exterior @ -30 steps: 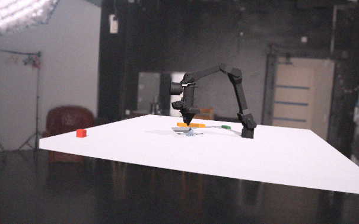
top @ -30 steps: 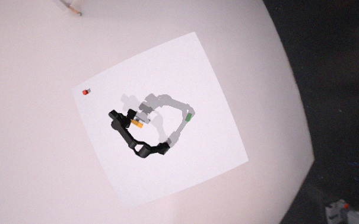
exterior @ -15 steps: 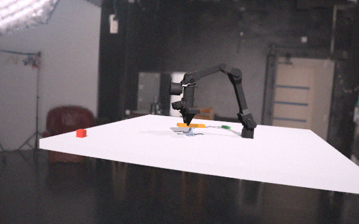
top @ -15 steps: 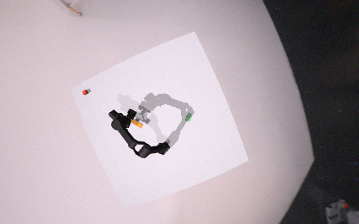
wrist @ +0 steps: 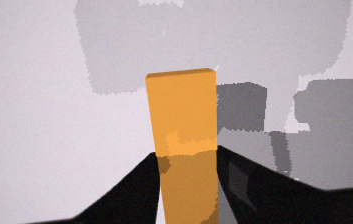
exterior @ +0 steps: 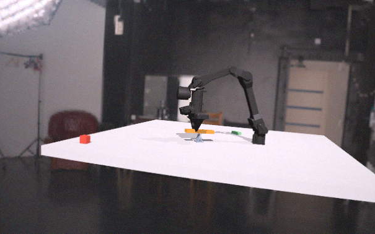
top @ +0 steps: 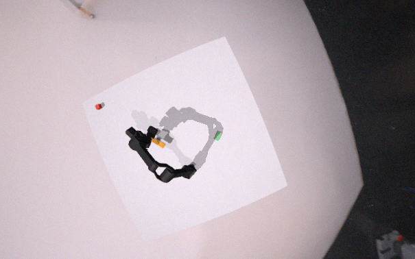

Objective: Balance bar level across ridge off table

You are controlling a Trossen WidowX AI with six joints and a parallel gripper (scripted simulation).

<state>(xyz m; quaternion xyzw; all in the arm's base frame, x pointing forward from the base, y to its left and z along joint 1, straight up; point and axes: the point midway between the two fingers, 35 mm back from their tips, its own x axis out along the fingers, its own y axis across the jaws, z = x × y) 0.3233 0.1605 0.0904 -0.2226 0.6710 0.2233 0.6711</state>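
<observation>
Right now the orange bar is 20 mm to the right of my gripper tip and 20 mm behind it. Also, from my gripper tip: green block (440 mm to the right, 170 mm behind, 50 mm below); red cube (420 mm ahead, 340 mm to the left, 40 mm below).
</observation>
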